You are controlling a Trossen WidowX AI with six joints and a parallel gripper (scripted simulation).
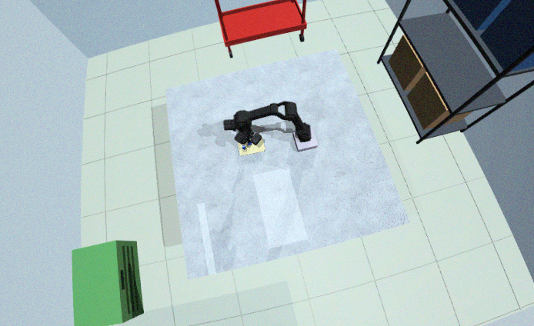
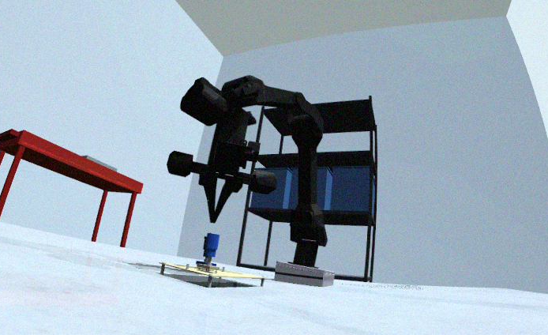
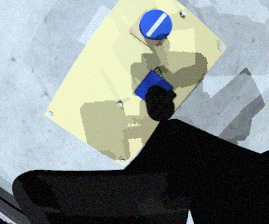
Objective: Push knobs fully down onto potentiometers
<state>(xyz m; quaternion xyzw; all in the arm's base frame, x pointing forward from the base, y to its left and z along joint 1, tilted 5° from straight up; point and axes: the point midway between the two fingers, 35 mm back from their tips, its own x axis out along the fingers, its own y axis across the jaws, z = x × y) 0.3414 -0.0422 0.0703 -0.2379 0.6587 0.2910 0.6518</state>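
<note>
Now: gripper tip 40 mm to the right of the knob, 40 mm short of it and 40 mm above it.
</note>
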